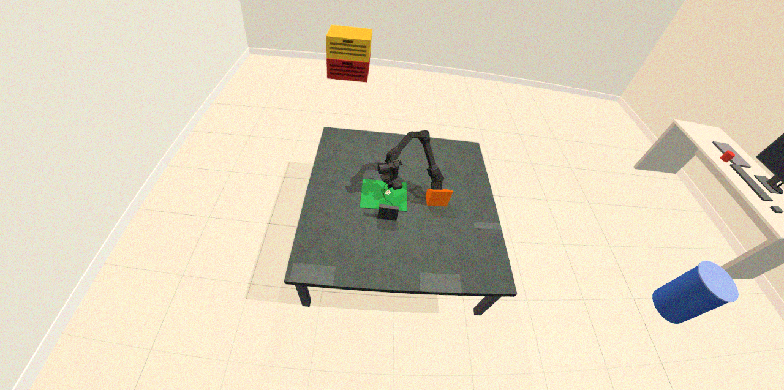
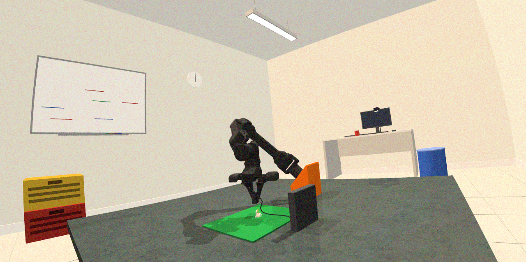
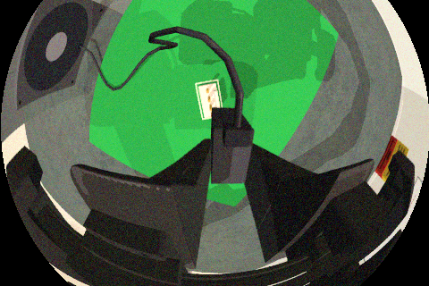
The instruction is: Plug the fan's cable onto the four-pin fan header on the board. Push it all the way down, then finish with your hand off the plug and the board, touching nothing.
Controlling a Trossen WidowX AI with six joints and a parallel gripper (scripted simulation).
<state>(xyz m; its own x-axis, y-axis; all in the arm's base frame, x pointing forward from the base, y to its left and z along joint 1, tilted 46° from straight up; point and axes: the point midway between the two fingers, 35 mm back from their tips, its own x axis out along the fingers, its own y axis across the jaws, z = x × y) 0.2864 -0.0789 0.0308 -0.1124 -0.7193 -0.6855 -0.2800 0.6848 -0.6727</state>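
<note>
Right now my gripper tip is 10 mm short of the white four-pin header, 10 mm to the right of it and 60 mm above it. From my gripper tip the other things lie so: dark square fan: 40 mm ahead, 200 mm to the left; green board: 40 mm ahead, 30 mm to the left, 80 mm below; fan cable plug: 10 mm ahead, 10 mm above.
</note>
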